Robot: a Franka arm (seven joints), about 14 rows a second.
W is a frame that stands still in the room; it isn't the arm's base.
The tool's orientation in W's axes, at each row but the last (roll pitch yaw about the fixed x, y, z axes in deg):
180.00, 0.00, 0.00
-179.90, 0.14, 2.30
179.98, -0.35, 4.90
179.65, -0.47, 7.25
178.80, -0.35, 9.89
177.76, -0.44, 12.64
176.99, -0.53, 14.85
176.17, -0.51, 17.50
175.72, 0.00, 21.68
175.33, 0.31, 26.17
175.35, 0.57, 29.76
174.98, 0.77, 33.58
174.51, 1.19, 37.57
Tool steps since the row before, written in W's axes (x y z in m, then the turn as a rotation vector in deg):
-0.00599, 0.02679, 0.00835, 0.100, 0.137, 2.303
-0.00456, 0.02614, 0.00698, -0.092, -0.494, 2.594
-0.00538, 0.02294, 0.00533, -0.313, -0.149, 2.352
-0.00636, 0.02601, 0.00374, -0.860, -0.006, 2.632
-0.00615, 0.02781, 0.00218, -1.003, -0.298, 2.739
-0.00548, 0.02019, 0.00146, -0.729, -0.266, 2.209
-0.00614, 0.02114, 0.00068, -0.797, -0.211, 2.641
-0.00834, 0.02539, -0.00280, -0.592, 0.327, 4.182
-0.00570, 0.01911, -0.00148, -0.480, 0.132, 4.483
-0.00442, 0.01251, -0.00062, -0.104, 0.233, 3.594
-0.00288, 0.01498, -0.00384, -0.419, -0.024, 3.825
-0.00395, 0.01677, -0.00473, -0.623, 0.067, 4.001
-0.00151, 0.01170, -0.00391, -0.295, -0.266, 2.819
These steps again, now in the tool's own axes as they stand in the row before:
-0.00599, -0.02679, -0.00835, 0.100, -0.137, -2.303
-0.00352, -0.02631, -0.00693, -0.118, 0.485, -2.595
-0.00337, -0.02331, -0.00536, -0.310, 0.123, -2.354
-0.00300, -0.02658, -0.00393, -0.832, -0.086, -2.639
-0.00127, -0.02840, -0.00278, -1.023, 0.179, -2.742
-0.00092, -0.02083, -0.00228, -0.753, 0.187, -2.209
-0.00051, -0.02194, -0.00184, -0.800, 0.139, -2.645
-0.00034, -0.02685, 0.00101, -0.429, -0.209, -4.209
0.00176, -0.01992, -0.00001, -0.397, 0.035, -4.493
0.00155, -0.01318, -0.00046, -0.010, 0.038, -3.603
0.00497, -0.01469, 0.00261, -0.414, 0.123, -3.824
0.00605, -0.01650, 0.00322, -0.536, -0.049, -4.014
0.00602, -0.01051, 0.00279, -0.454, 0.300, -2.794

